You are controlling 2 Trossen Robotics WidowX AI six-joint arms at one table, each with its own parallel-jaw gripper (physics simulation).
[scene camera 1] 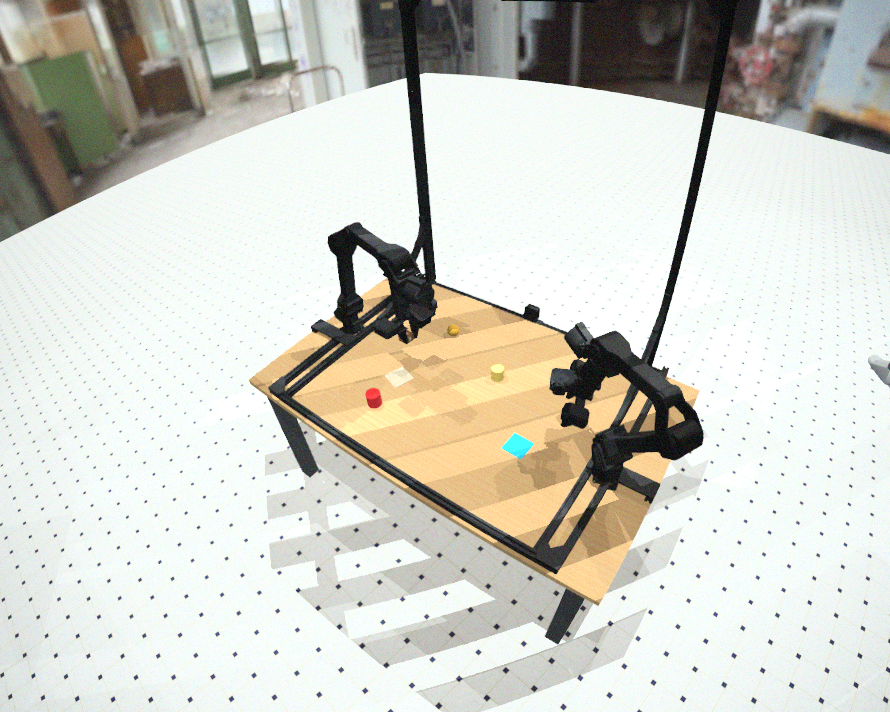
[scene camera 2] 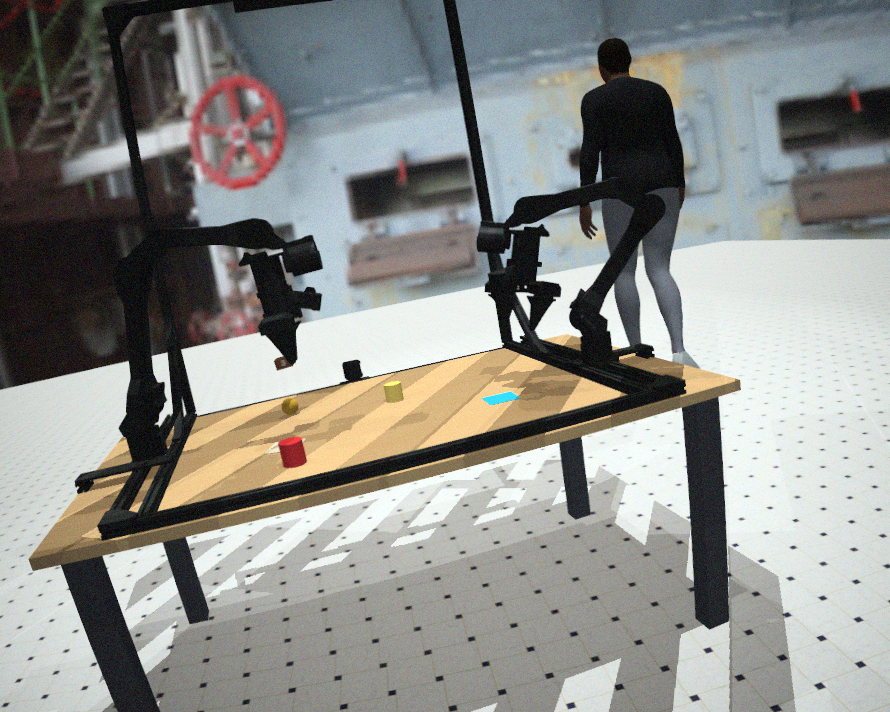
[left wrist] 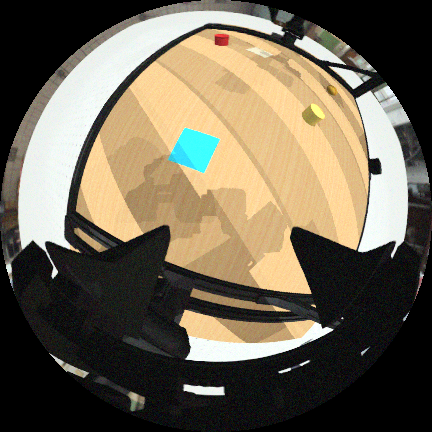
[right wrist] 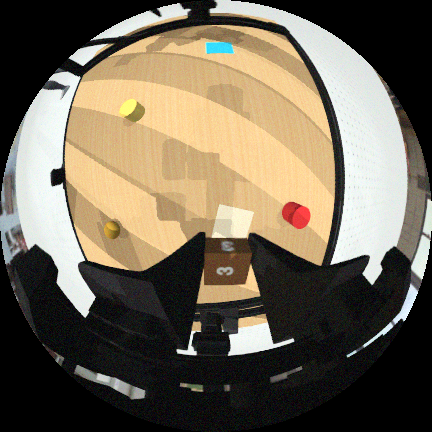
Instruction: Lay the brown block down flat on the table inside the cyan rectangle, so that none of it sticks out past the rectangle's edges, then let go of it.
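Frame: origin at the left arm's base, x back, y left, z down, level; metres.
Where they show: left gripper, fingertip midpoint: [scene camera 2: 517, 329] [left wrist: 233, 232]; right gripper, fingertip midpoint: [scene camera 1: 410, 340] [scene camera 2: 294, 362] [right wrist: 226, 237]; left arm's base at its link origin: [scene camera 1: 606, 474] [scene camera 2: 598, 361] [left wrist: 164, 293]; right arm's base at its link origin: [scene camera 1: 352, 328] [scene camera 2: 149, 457] [right wrist: 210, 317].
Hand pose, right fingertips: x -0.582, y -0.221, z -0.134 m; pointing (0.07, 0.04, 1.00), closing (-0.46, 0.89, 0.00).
Each offset is from my right fingertips to the centre of the thing. "*": to the spot under its first point.
The brown block @(dx -0.016, dy -0.009, dz -0.004 m) [right wrist: 226, 268] [scene camera 2: 282, 363] [scene camera 1: 408, 335] has a "3" on two visible faces. My right gripper [right wrist: 226, 237] [scene camera 2: 289, 363] is shut on it and holds it in the air above the table, at the picture's left in both scene views. The cyan rectangle @(* dx +0.346, dy +0.168, dz +0.152 m) [scene camera 1: 518, 445] [scene camera 2: 501, 398] [left wrist: 194, 150] [right wrist: 220, 48] lies flat on the table, far from the block, toward the picture's right in the scene views. My left gripper [left wrist: 233, 232] [scene camera 2: 521, 334] is open and empty, raised above the table near the cyan rectangle.
A red cylinder @(dx -0.084, dy +0.123, dz +0.132 m) [scene camera 1: 374, 397] [scene camera 2: 292, 452] [right wrist: 297, 215] stands near a cream square @(* dx -0.052, dy +0.006, dz +0.152 m) [scene camera 1: 399, 377] [right wrist: 232, 221]. A yellow cylinder @(dx +0.235, dy -0.066, dz +0.134 m) [scene camera 1: 497, 372] [scene camera 2: 393, 391] [left wrist: 313, 115] stands mid-table. A small dark-yellow ball @(dx +0.049, dy -0.227, dz +0.134 m) [scene camera 1: 452, 329] [scene camera 2: 290, 406] [right wrist: 112, 230] lies toward the back. Black rails edge the table.
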